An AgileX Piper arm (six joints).
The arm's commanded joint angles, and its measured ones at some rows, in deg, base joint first. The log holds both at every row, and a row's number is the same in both.
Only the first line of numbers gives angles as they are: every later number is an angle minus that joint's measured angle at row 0.
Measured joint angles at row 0: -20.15, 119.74, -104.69, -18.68, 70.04, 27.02
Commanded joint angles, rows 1 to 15: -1.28, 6.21, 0.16, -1.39, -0.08, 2.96; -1.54, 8.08, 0.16, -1.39, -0.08, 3.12; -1.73, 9.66, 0.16, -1.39, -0.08, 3.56; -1.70, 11.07, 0.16, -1.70, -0.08, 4.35; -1.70, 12.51, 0.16, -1.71, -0.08, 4.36; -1.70, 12.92, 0.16, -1.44, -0.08, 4.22; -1.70, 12.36, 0.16, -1.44, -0.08, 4.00; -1.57, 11.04, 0.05, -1.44, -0.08, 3.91; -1.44, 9.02, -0.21, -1.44, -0.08, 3.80; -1.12, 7.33, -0.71, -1.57, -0.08, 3.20; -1.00, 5.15, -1.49, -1.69, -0.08, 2.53; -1.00, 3.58, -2.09, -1.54, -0.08, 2.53; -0.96, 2.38, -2.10, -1.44, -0.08, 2.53; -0.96, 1.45, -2.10, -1.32, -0.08, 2.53; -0.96, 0.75, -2.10, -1.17, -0.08, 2.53
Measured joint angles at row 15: -1.24, 4.81, -1.52, -1.06, -0.10, 3.12
